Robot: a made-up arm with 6 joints.
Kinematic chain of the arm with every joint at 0, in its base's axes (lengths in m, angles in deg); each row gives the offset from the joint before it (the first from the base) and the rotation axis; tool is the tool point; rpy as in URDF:
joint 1: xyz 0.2 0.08 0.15 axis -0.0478 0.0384 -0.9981
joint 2: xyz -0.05 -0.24 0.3 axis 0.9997 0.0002 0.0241
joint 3: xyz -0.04 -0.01 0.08 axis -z
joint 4: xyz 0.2 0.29 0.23 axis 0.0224 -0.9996 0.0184
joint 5: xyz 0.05 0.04 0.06 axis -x
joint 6: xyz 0 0.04 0 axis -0.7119 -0.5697 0.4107
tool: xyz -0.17 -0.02 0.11 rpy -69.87 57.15 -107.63
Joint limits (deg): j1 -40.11..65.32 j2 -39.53..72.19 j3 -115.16..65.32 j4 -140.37..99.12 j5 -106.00..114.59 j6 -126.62..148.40
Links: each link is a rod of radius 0.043 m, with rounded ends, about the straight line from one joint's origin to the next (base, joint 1, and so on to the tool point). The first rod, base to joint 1, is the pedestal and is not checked.
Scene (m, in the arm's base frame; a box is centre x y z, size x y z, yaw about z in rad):
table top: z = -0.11
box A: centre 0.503 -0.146 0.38 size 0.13 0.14 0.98 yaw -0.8
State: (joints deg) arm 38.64 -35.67 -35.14 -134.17 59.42 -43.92
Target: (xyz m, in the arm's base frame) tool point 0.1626 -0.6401 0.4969
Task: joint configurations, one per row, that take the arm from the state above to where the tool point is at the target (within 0.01 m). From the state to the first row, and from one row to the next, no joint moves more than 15 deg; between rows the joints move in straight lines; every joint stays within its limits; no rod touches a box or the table.
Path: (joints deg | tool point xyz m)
1: 43.98 -20.94 -41.23 -135.41 53.96 -44.62 | 0.3896 0.4355 0.4537
2: 49.31 -6.21 -47.32 -136.65 48.50 -45.31 | 0.3683 0.4377 0.5978
3: 54.65 8.52 -53.41 -137.89 43.05 -46.01 | 0.3197 0.4238 0.7279
4: 59.98 23.24 -59.50 -139.13 37.59 -46.71 | 0.2441 0.4041 0.8331
5: 65.32 37.97 -65.59 -140.37 32.13 -47.41 | 0.1469 0.3892 0.9053
6: 62.82 39.08 -51.05 -137.80 32.40 -47.76 | 0.2147 0.2738 0.9412
7: 60.32 40.20 -36.50 -135.23 32.67 -48.11 | 0.2690 0.1437 0.9561
8: 57.82 41.31 -21.96 -132.66 32.94 -48.46 | 0.3076 0.0055 0.9478
9: 55.32 42.42 -7.41 -130.09 33.21 -48.81 | 0.3290 -0.1343 0.9156
10: 52.82 43.53 7.14 -127.52 33.49 -49.16 | 0.3322 -0.2687 0.8609
11: 50.32 44.64 21.68 -124.95 33.76 -49.51 | 0.3166 -0.3912 0.7865
12: 47.82 45.75 36.23 -122.38 34.03 -49.86 | 0.2824 -0.4966 0.6970
13: 45.32 46.86 50.77 -119.81 34.30 -50.21 | 0.2306 -0.5804 0.5983
14: 42.82 47.97 65.32 -117.24 34.57 -50.56 | 0.1626 -0.6401 0.4969

